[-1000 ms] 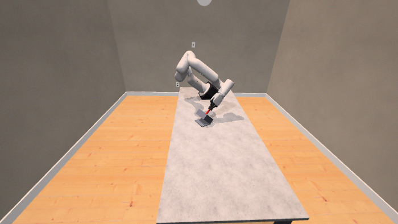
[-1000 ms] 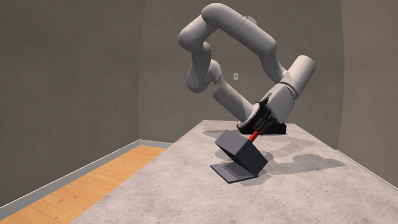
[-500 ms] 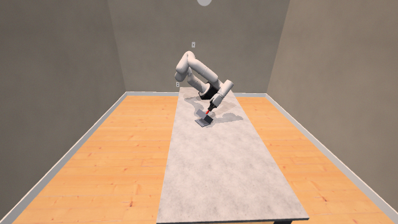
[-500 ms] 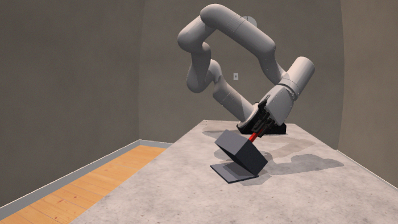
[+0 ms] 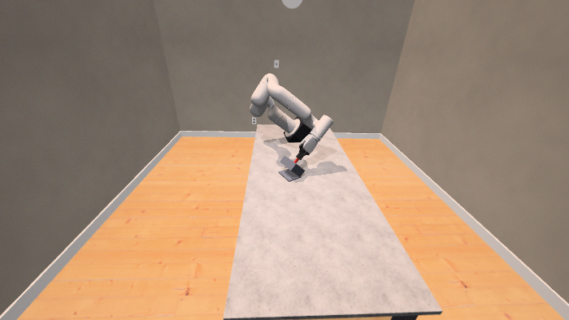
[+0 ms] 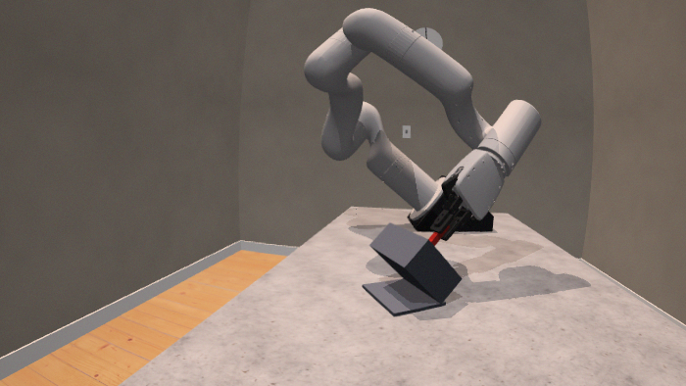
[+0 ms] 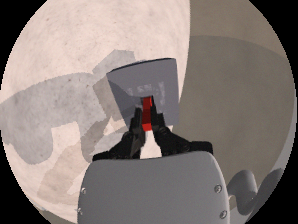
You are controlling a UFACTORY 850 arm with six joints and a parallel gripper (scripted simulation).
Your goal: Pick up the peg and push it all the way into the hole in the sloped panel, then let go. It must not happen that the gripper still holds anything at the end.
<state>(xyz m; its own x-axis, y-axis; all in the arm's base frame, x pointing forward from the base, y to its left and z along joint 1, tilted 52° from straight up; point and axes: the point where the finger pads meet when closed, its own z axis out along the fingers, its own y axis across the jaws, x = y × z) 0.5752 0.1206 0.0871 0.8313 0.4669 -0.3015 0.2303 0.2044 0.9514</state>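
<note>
My hand is 4 cm short of the dark base plate, 7 cm to the left of it and 12 cm above it. From my hand the other things lie so: red peg: 1 cm ahead, 2 cm to the right, 3 cm below.
</note>
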